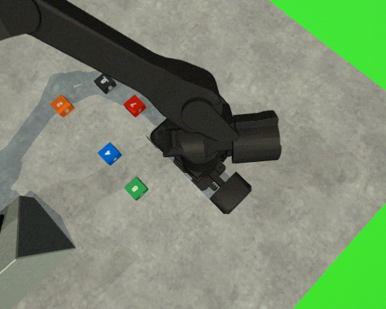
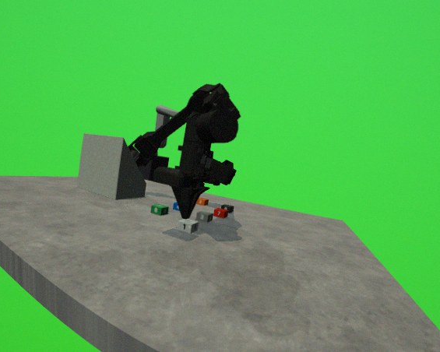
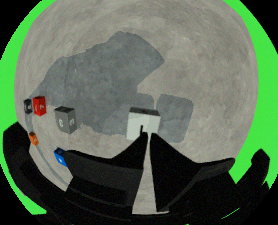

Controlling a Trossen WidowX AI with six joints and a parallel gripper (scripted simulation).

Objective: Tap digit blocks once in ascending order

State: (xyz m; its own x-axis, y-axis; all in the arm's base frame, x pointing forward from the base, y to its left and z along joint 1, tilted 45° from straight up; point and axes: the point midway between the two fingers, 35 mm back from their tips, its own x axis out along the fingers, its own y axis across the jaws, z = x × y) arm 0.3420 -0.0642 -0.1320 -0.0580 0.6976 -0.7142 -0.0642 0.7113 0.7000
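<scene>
Now: gripper tip 10 mm to the right of the white 1 block and 10 mm above it. Round my gripper tip: green 8 block (120 mm behind, 60 mm to the left, 10 mm below); then grey block (20 mm behind, 120 mm to the left, 10 mm below); then blue 4 block (110 mm behind, 150 mm to the left, 10 mm below).
</scene>
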